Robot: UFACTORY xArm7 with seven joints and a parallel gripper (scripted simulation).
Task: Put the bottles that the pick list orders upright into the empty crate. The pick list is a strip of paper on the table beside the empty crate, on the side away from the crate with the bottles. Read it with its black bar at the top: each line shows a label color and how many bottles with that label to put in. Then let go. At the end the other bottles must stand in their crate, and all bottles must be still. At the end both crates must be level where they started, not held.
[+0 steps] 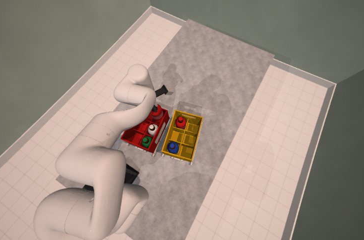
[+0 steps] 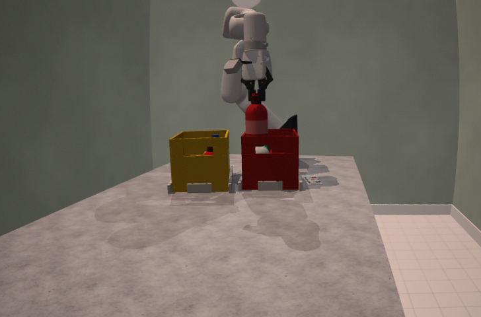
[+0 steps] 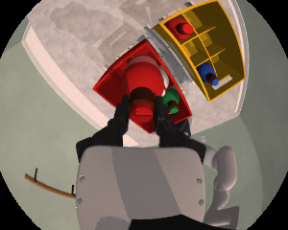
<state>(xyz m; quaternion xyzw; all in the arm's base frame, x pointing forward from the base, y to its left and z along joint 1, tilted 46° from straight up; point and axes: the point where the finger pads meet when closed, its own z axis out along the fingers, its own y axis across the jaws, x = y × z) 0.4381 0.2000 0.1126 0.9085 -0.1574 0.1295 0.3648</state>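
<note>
Now: the white bottle 80 mm behind my hand, 20 mm to the right of it and 220 mm below it. Also, from my hand: green-labelled bottle (160 mm behind, 50 mm to the right, 220 mm below); red crate (90 mm behind, 20 mm to the left, 220 mm below); yellow crate (10 mm ahead, 210 mm to the right, 220 mm below).
</note>
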